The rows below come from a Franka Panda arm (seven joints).
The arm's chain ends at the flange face. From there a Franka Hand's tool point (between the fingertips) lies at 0.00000 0.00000 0.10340 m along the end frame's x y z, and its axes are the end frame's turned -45 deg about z.
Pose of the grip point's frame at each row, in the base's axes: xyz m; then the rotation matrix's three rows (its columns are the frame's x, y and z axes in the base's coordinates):
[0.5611 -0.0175 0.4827], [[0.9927 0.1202 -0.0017], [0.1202 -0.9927 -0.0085], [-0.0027 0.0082 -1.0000]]
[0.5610 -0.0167 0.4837], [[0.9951 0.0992 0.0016], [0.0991 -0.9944 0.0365], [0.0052 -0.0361 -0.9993]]
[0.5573 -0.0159 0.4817], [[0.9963 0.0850 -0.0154], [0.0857 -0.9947 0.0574], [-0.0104 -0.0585 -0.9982]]
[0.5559 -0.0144 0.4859], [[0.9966 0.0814 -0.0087], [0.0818 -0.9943 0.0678], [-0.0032 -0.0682 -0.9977]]
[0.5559 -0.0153 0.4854], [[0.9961 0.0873 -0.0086], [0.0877 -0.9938 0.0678], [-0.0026 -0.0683 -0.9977]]
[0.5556 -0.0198 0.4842], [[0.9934 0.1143 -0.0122], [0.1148 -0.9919 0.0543], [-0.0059 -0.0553 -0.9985]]
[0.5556 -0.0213 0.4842], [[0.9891 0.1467 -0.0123], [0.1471 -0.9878 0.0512], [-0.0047 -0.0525 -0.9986]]
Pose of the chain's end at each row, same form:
[0.5613 -0.0166 0.5861], [[0.7869 -0.6170 -0.0017], [-0.6170 -0.7869 -0.0085], [0.0039 0.0077 -1.0000]]
[0.5608 -0.0205 0.5870], [[0.7738 -0.6335 0.0016], [-0.6331 -0.7732 0.0365], [-0.0218 -0.0292 -0.9993]]
[0.5589 -0.0218 0.5849], [[0.7646 -0.6444 -0.0154], [-0.6428 -0.7640 0.0574], [-0.0487 -0.0340 -0.9982]]
[0.5568 -0.0214 0.5891], [[0.7623 -0.6471 -0.0087], [-0.6452 -0.7609 0.0678], [-0.0505 -0.0460 -0.9977]]
[0.5568 -0.0223 0.5886], [[0.7661 -0.6426 -0.0086], [-0.6407 -0.7647 0.0678], [-0.0501 -0.0465 -0.9977]]
[0.5569 -0.0254 0.5874], [[0.7833 -0.6216 -0.0122], [-0.6202 -0.7826 0.0543], [-0.0433 -0.0349 -0.9985]]
[0.5569 -0.0266 0.5875], [[0.8031 -0.5957 -0.0123], [-0.5945 -0.8025 0.0512], [-0.0404 -0.0338 -0.9986]]

